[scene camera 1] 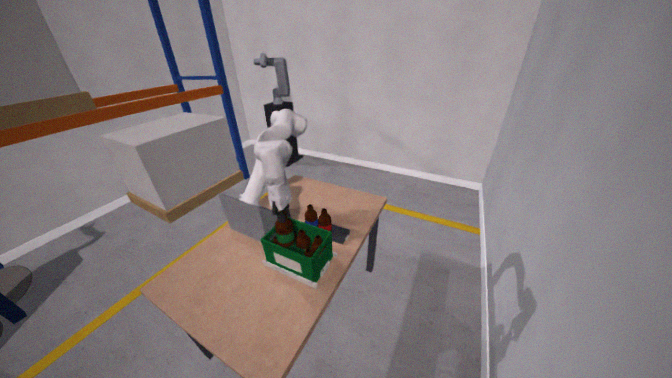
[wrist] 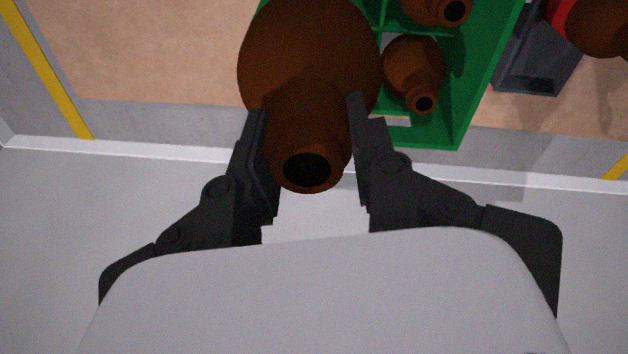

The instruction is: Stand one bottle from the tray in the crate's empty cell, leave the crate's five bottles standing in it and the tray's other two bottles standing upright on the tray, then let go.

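Frame: origin at the arm's base, x ahead, y left, z up, level; metres.
Seen in the pictures: gripper, between the fingertips: (scene camera 1: 284, 219) (wrist: 312, 127); arm's base, origin of its link: (scene camera 1: 249, 203).
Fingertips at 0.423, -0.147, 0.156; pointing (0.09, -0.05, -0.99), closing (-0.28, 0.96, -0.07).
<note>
Pixels of each thing's top centre, then the offset from my fingertips to it, as dx, dy, dz. "pt": a spot on its surface instead. Level surfaces: height alone.
- brown bottle with a green label, centre of its top: (wrist: 293, 175) (scene camera 1: 281, 212) -0.006, -0.005, +0.035
- green crate, centre of its top: (wrist: 399, 16) (scene camera 1: 296, 235) -0.005, +0.058, -0.141
- blue-labelled bottle, centre of its top: (scene camera 1: 309, 205) -0.100, +0.297, -0.156
- red-labelled bottle, centre of its top: (scene camera 1: 324, 209) -0.009, +0.303, -0.156
- dark tray, a spot on its surface: (wrist: 530, 70) (scene camera 1: 342, 236) pt +0.097, +0.311, -0.311
- wooden table, height of its surface: dz -0.316
My gripper (scene camera 1: 281, 212) (wrist: 312, 127) is shut on the neck of a brown bottle with a green label (scene camera 1: 285, 226) (wrist: 310, 55). The bottle is roughly upright at the left part of the green crate (scene camera 1: 311, 271) (wrist: 481, 102); its lower part overlaps the crate opening, and its base is hidden in the wrist view. Brown bottles show in the crate, one (scene camera 1: 303, 239) near the middle and one (wrist: 412, 65) beside the held bottle; others are hidden. A blue-labelled bottle (scene camera 1: 311, 214) and a red-labelled bottle (scene camera 1: 324, 218) (wrist: 597, 30) stand upright on the dark tray (scene camera 1: 341, 234) (wrist: 530, 70).
The crate rests on a white base on the wooden table (scene camera 1: 225, 285) (wrist: 150, 50). A grey upright panel (scene camera 1: 245, 218) stands left of the crate, near the arm. The tray is behind and right of the crate. A large pale box (scene camera 1: 185, 165) is on the rack at the left.
</note>
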